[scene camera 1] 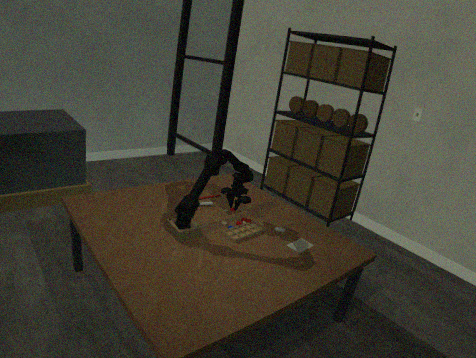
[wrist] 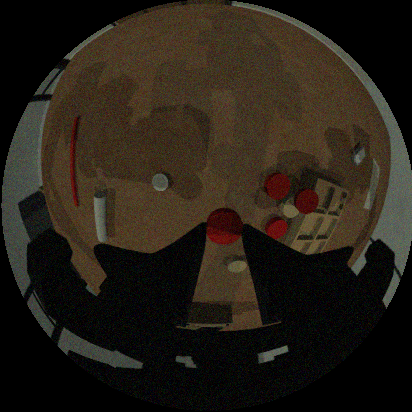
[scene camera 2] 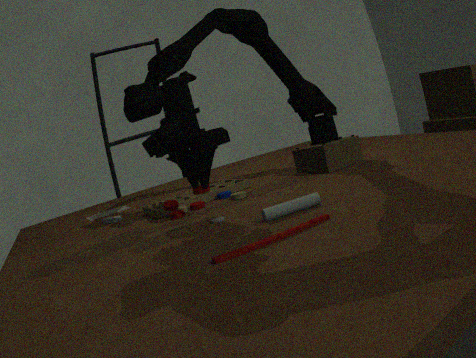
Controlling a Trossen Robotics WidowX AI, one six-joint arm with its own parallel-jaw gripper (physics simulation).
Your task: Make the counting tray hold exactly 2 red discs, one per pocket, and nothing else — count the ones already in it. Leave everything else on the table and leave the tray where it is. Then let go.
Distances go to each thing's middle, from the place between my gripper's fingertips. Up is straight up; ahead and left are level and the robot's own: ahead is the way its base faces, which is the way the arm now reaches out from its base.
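The wooden counting tray (wrist: 308, 234) is 180 mm to the right of my hand, 30 mm behind it and 40 mm below it. I also see the red rod (scene camera 2: 277, 237), which sits 280 mm to the left of my hand and 50 mm below it, and is 10 mm behind it.
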